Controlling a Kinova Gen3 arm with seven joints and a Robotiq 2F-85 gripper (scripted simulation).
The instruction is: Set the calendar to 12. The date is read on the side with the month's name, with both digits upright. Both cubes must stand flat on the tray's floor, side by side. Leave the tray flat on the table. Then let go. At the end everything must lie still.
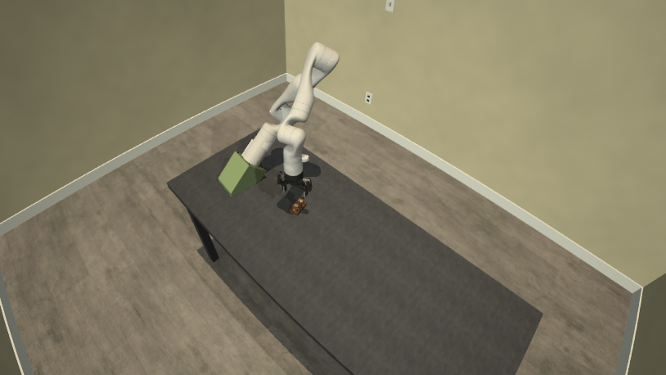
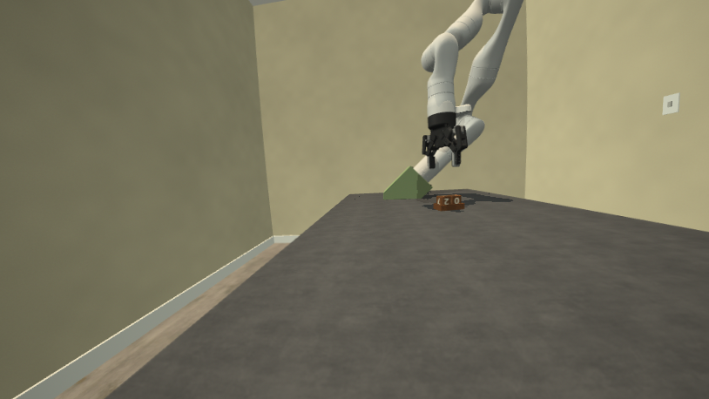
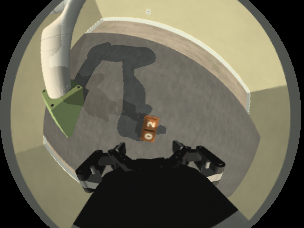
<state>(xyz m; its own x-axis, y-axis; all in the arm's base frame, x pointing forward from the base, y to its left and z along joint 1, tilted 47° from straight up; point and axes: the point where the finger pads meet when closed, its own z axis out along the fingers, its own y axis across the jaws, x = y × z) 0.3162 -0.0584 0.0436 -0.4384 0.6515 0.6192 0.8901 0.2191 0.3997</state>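
The brown calendar tray is 120 mm below my hand and 20 mm to the left of it.
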